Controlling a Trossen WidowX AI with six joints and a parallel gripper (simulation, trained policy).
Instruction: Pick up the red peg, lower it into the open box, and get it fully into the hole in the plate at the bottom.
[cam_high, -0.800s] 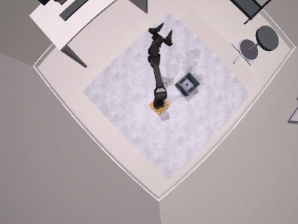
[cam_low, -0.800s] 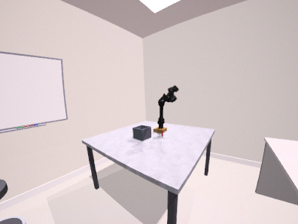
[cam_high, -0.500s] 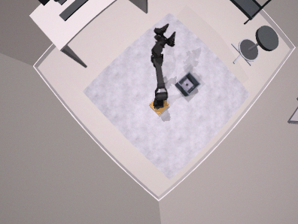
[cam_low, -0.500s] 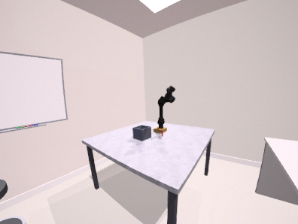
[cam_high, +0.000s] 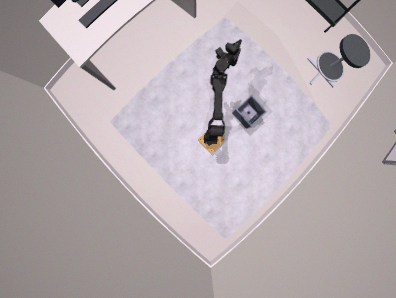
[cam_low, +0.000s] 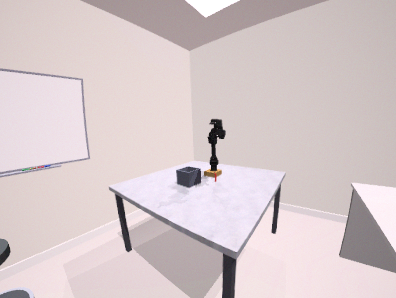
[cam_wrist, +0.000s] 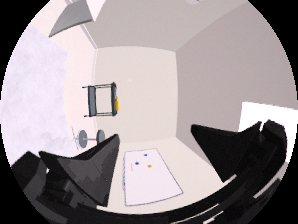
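My gripper tip is now 450 mm above the red peg, 260 mm past it and 150 mm to the left of it. The rest, counted from my gripper tip: light grey plate: 440 mm below, 310 mm to the right, 70 mm behind.
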